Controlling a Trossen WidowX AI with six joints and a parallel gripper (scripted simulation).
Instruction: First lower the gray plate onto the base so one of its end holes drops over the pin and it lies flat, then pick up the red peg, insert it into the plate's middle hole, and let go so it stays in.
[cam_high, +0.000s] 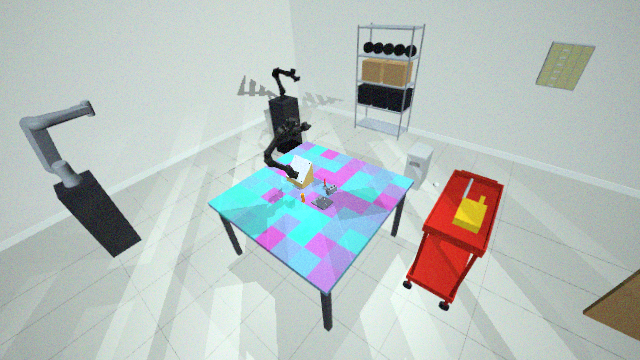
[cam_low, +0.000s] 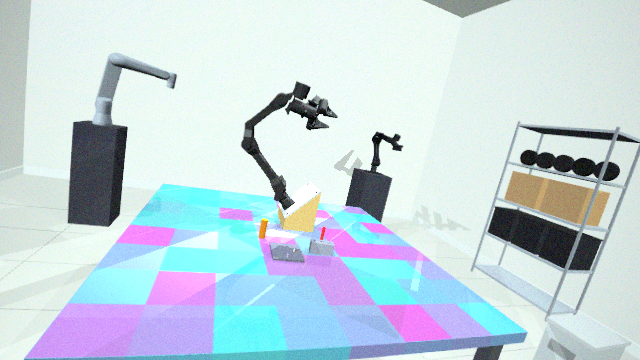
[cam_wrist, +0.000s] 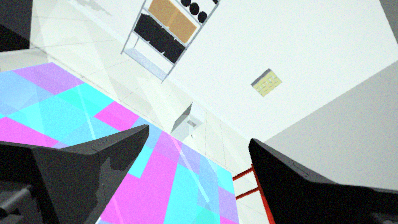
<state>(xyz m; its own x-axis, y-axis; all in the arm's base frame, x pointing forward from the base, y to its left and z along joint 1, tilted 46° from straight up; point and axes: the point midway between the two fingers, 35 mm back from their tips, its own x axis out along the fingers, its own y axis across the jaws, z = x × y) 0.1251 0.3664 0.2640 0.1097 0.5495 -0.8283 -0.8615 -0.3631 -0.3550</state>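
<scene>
Now: gripper tip 23 cm short of the gray plate, 2 cm to the left of it and 50 cm above it. Also, from my gripper tip: short orange cylinder (11 cm ahead, 25 cm to the right, 50 cm below); then gray base (24 cm ahead, 16 cm to the right, 53 cm below); then red peg (13 cm ahead, 1 cm to the left, 50 cm below).
</scene>
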